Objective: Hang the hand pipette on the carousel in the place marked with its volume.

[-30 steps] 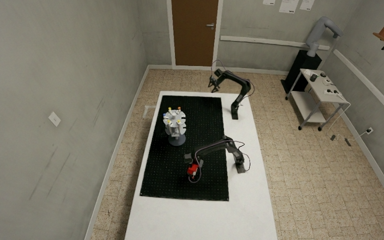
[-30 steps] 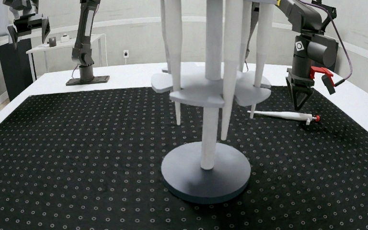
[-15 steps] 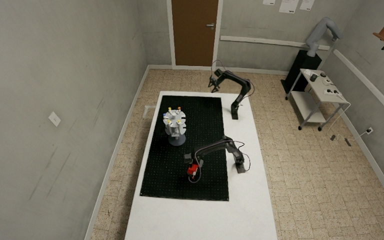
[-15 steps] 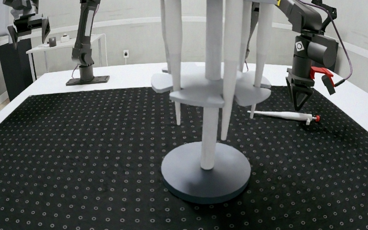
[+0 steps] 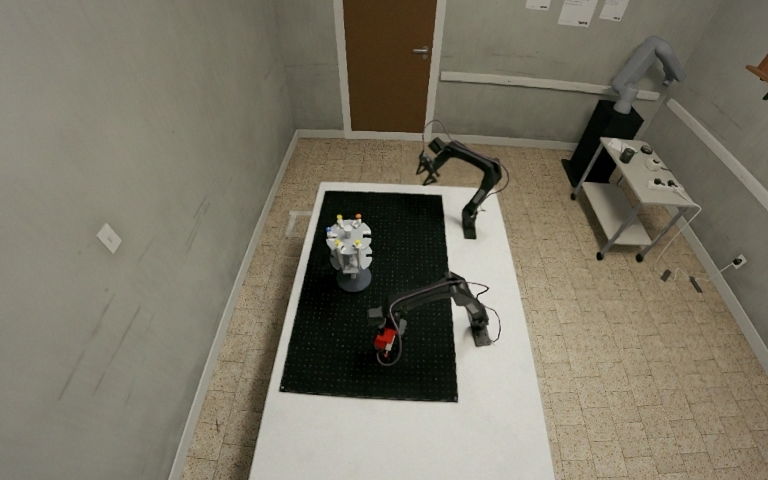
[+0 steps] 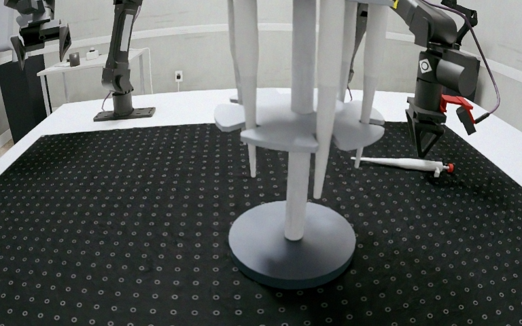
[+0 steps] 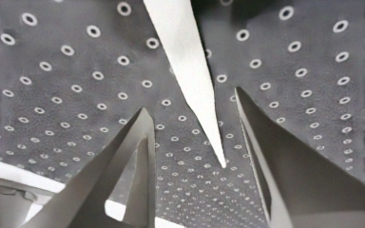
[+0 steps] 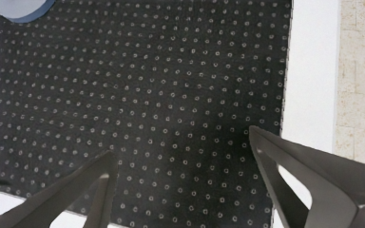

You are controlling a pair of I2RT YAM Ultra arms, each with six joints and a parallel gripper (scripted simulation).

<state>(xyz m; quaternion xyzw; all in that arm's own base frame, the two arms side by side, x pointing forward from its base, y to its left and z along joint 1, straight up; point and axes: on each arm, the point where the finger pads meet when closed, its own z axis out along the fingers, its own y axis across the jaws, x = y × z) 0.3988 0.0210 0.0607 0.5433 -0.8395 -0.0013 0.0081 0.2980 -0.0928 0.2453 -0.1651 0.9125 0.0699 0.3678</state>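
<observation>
Right now my left hand is 1 cm short of the white pipette, 2 cm to the left of it and 4 cm above it.
</observation>
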